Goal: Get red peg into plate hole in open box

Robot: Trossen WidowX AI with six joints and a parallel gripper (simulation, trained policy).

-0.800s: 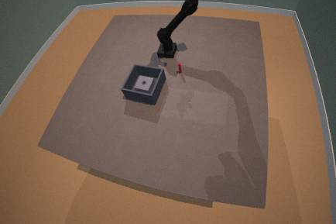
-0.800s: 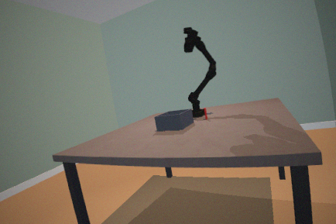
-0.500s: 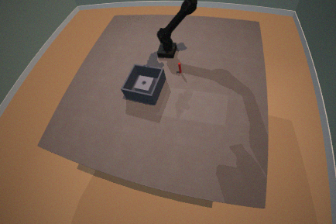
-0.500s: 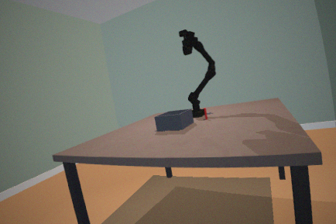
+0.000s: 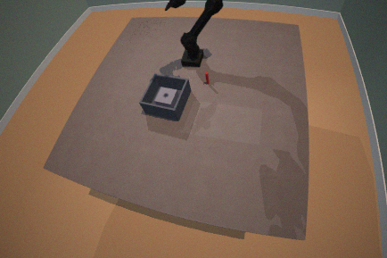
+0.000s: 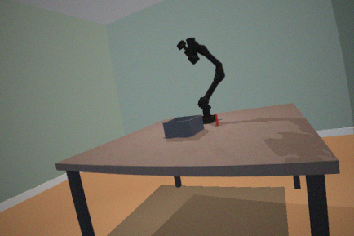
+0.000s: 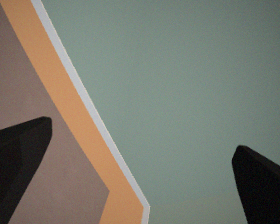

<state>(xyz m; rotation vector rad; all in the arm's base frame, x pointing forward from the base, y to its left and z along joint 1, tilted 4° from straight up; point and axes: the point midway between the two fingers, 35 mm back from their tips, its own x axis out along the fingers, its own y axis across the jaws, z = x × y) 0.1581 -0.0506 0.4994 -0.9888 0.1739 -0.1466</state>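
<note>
Now: the red peg 49 cm below my gripper tip, 13 cm to the left of it and 4 cm behind it. From my gripper tip the other things lie so: pale plate (48 cm below, 8 cm ahead, 7 cm to the right); box (50 cm below, 8 cm ahead, 7 cm to the right).
</note>
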